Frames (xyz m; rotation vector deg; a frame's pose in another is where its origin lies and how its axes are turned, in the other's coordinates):
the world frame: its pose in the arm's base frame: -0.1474 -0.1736 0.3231 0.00 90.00 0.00
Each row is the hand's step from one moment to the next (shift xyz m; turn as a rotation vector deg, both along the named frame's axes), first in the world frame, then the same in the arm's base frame.
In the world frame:
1: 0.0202 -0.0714 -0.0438 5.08 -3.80 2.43
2: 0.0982 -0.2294 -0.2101 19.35 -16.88 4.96
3: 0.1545 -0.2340 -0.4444 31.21 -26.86 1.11
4: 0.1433 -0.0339 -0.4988 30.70 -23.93 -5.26
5: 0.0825 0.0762 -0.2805 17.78 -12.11 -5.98
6: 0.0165 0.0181 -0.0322 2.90 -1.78 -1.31
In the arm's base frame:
1: -0.0438 -0.0714 -0.0202 2.43 -3.80 -5.08
2: -0.2101 -0.2294 -0.0982 4.96 -16.88 -19.35
3: -0.4444 -0.2340 -0.1545 1.11 -26.86 -31.21
4: -0.4988 -0.0339 -0.1433 -5.26 -23.93 -30.70
5: -0.2805 0.0762 -0.0825 -5.98 -12.11 -17.78
6: -0.0322 0.0181 -0.0165 -1.31 -1.78 -2.90

